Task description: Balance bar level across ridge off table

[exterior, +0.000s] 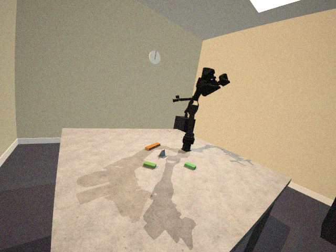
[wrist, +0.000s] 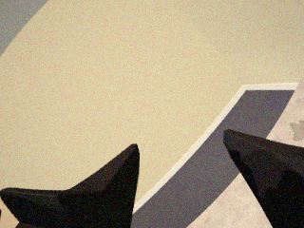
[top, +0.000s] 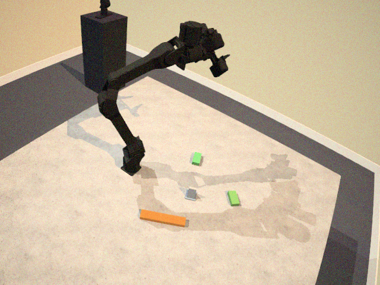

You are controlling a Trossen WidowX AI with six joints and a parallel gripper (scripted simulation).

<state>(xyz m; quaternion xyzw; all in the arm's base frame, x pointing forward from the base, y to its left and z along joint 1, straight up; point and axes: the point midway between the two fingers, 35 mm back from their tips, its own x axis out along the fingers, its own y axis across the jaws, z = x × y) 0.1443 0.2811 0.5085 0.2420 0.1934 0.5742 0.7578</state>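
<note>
My gripper tip is now 50 cm above the orange bar, 43 cm to the left of it and 10 cm short of it.
</note>
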